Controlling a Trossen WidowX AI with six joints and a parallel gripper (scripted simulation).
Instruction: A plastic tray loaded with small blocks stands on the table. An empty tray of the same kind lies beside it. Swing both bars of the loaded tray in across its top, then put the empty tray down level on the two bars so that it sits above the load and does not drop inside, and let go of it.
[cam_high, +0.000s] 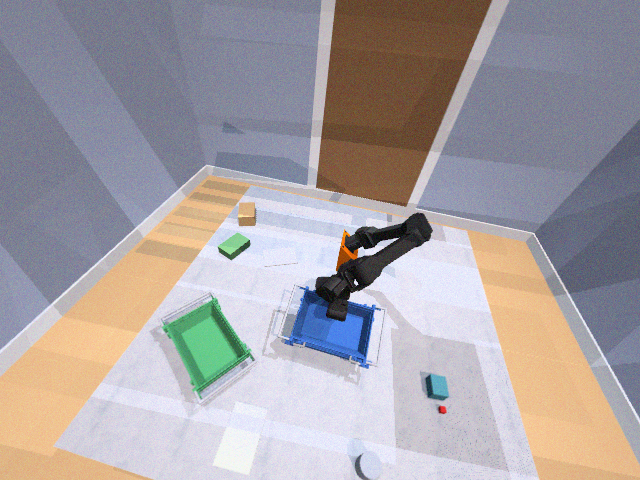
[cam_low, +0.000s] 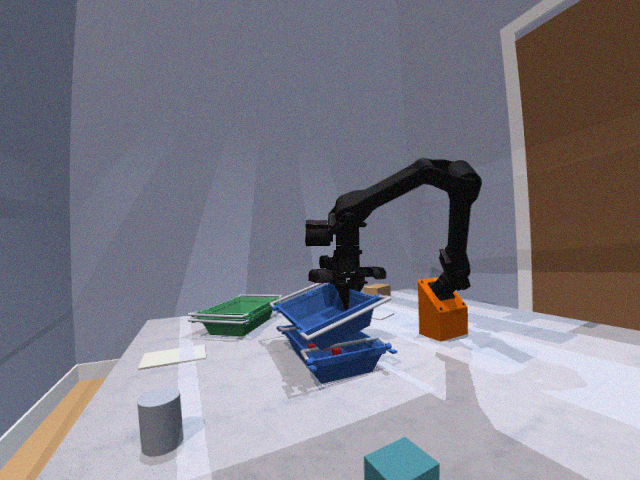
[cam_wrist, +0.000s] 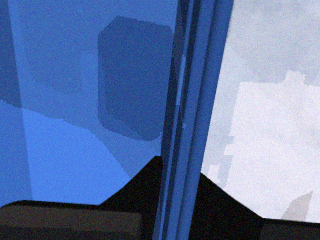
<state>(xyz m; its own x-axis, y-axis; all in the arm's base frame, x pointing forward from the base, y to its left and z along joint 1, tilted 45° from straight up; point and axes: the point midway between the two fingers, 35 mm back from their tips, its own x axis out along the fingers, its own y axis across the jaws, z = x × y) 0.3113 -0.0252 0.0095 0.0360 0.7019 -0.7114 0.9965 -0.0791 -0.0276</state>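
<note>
Right now the blue tray is 70 mm ahead of my gripper tip, 10 mm to the right of it and 10 mm above it. Round my gripper tip: teal block 160 mm ahead, 360 mm to the left, 90 mm below; grey cylinder 400 mm ahead, 140 mm to the left, 80 mm below; red block 220 mm ahead, 380 mm to the left, 100 mm below.
</note>
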